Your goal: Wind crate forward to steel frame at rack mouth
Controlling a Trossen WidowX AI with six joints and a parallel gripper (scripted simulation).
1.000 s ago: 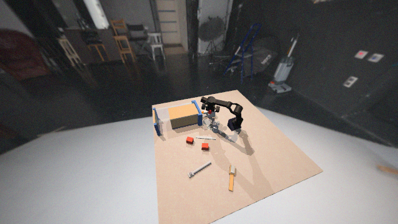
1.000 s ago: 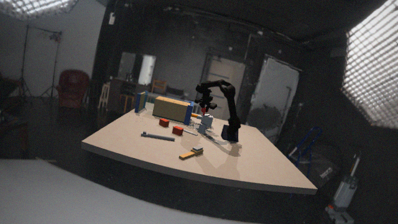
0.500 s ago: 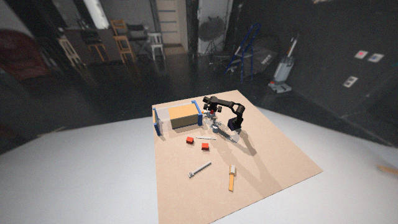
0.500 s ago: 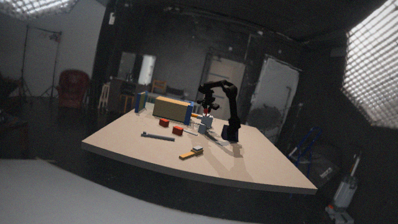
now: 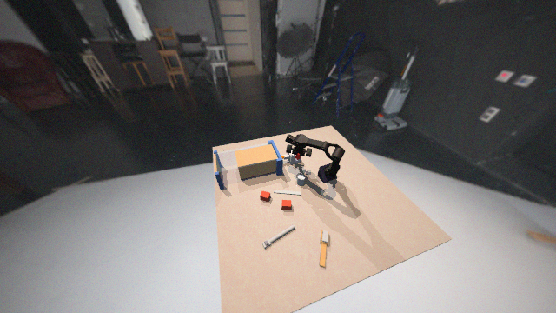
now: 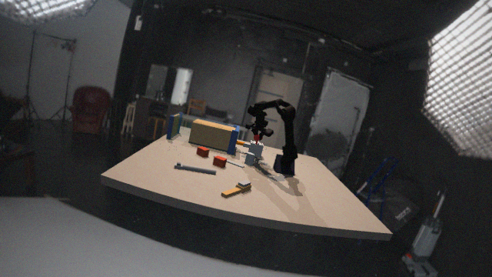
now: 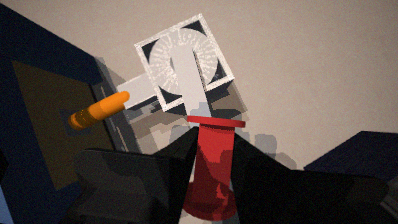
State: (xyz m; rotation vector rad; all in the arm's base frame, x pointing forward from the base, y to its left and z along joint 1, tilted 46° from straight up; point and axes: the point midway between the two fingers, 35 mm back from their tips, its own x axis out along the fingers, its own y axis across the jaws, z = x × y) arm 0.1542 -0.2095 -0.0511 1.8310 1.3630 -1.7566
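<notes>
The winch handle is 3 cm below my gripper tip and 2 cm to the right of it. Also, from my gripper tip: grey winch: 10 cm below, 9 cm to the right, 4 cm behind; then red knob: 1 cm to the left, 1 cm ahead; then blue steel frame: 14 cm ahead, 11 cm to the right, 3 cm below.
</notes>
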